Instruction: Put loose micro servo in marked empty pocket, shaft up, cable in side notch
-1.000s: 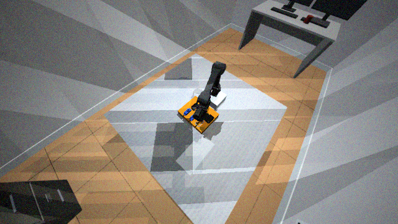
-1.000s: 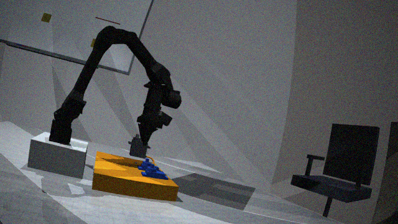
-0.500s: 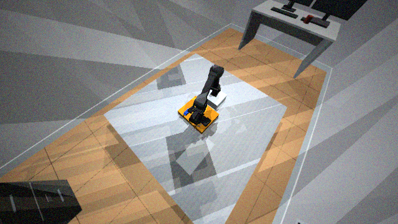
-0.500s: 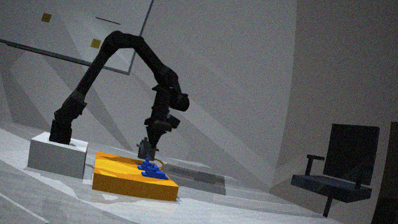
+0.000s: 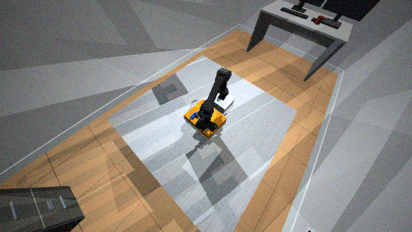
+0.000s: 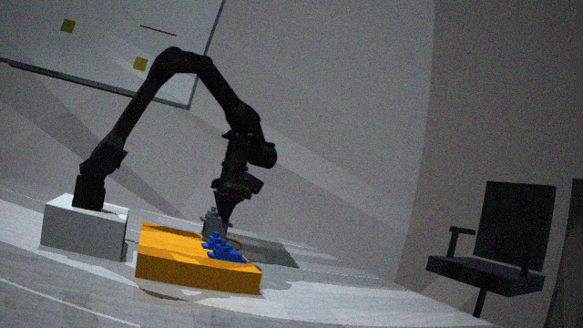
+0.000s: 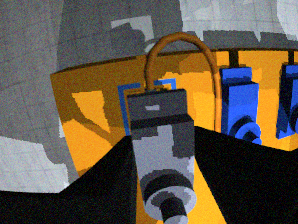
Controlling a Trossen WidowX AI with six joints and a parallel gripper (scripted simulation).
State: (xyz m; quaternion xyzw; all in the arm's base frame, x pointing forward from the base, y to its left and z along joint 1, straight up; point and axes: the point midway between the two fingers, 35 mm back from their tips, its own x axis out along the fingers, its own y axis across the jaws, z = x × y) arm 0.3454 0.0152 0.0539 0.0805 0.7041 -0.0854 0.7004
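The orange deck is 14 cm behind my gripper tip, 8 cm below it and 4 cm to the right of it.
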